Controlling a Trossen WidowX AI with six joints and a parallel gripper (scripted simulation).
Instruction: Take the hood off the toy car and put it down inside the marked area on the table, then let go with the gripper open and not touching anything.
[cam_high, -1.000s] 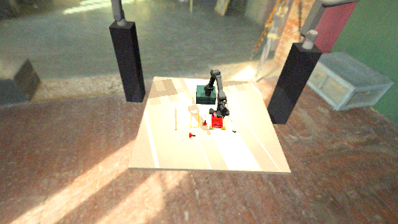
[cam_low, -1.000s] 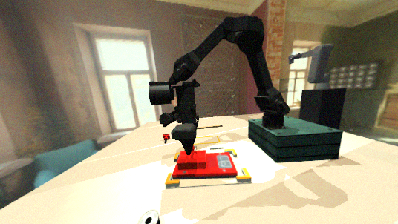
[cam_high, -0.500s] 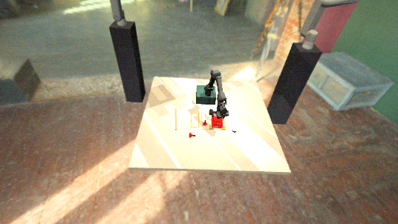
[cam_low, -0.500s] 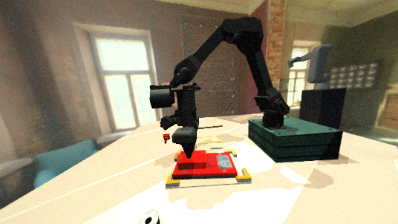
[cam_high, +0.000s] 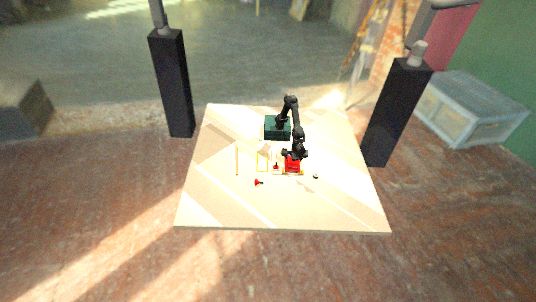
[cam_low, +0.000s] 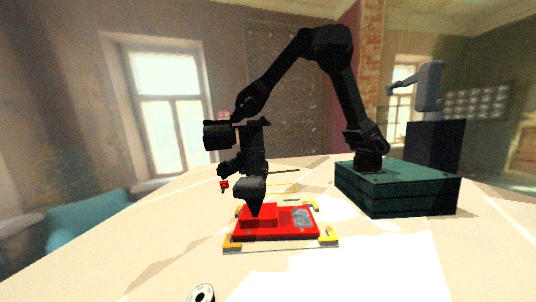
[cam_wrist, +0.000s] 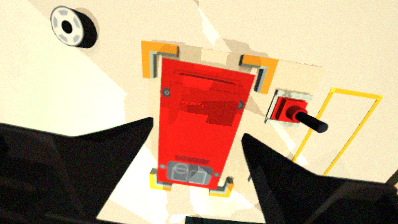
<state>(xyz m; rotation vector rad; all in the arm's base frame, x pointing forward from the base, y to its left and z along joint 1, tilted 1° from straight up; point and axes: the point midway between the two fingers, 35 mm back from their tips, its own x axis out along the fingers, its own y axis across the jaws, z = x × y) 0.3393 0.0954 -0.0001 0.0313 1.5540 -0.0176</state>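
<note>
The red hood is 20 mm below my gripper tip. From my gripper tip the other things lie so: long wooden stick: 410 mm to the right, 60 mm below, 40 mm behind; then white wheel: 160 mm to the left, 80 mm ahead, 50 mm below.
</note>
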